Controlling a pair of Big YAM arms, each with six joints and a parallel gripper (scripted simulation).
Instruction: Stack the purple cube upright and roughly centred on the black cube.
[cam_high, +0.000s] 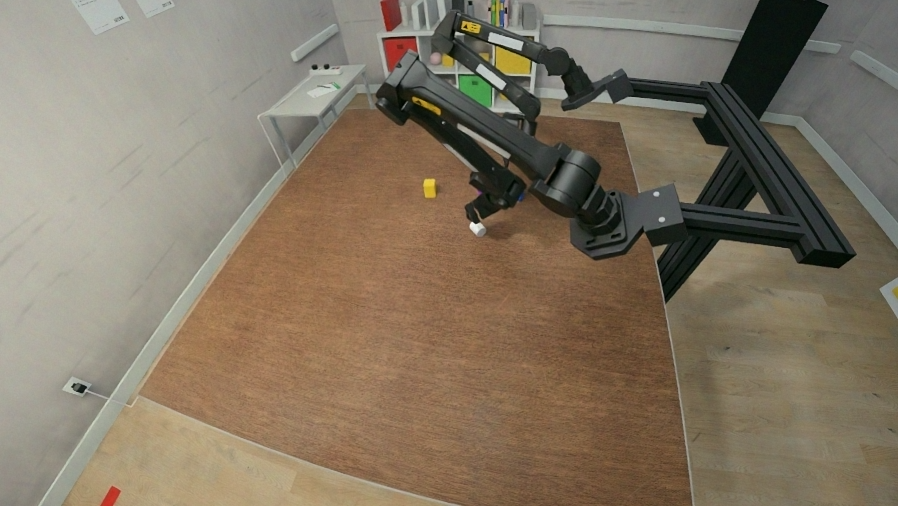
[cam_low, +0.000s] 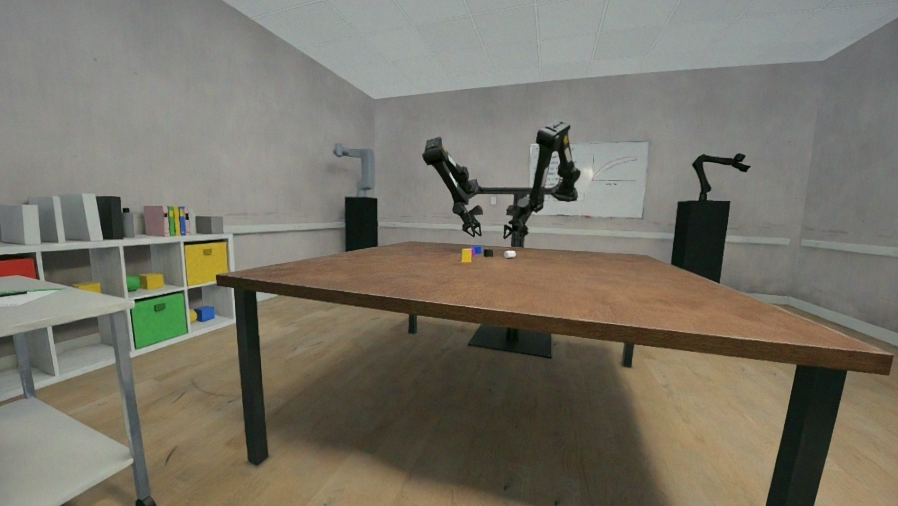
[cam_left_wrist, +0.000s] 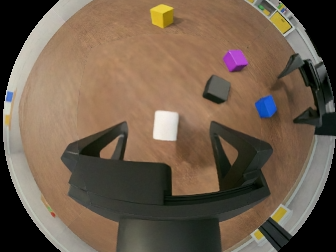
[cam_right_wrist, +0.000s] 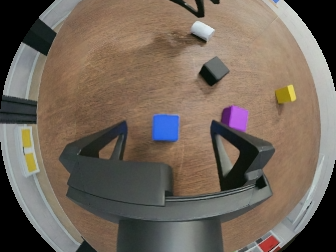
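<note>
Right now my right hand is 130 mm short of the purple cube, 10 mm to the left of it and 90 mm above it. Also, from my right hand: yellow cube: 340 mm ahead, 30 mm to the left, 80 mm below; then black cube: 110 mm ahead, 90 mm to the left, 90 mm below; then blue cube: 90 mm below.
</note>
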